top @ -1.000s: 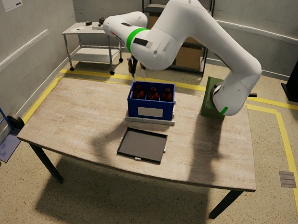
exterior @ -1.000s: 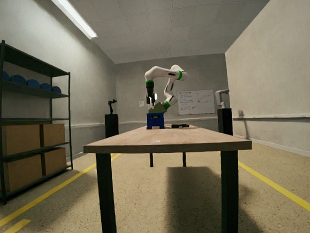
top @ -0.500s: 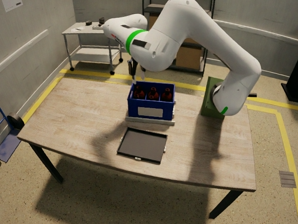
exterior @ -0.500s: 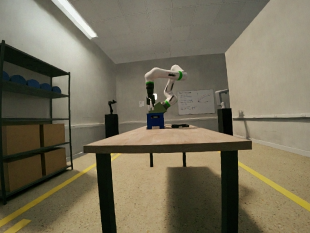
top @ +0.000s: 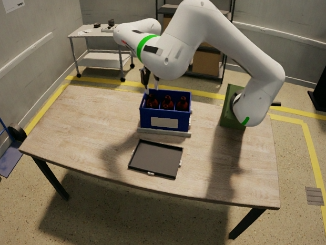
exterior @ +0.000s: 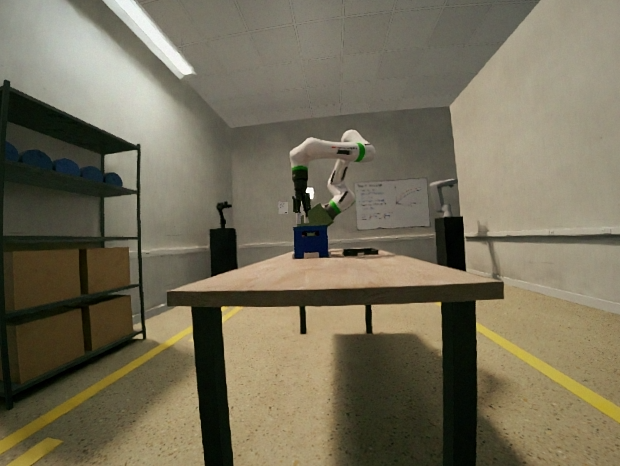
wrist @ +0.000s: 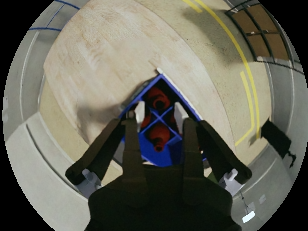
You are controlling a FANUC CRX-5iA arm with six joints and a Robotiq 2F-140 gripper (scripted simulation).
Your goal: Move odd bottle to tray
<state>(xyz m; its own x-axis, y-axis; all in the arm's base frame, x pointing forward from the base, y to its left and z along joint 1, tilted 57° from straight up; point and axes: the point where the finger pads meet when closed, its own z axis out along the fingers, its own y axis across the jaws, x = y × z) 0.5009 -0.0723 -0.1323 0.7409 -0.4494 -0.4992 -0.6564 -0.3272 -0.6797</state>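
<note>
The bottle lies 9 cm behind my hand and 14 cm below it. From my hand the other things lie so: dark tray: 9 cm behind, 32 cm to the left, 21 cm below; then blue crate: 9 cm behind, 4 cm to the left, 14 cm below.
</note>
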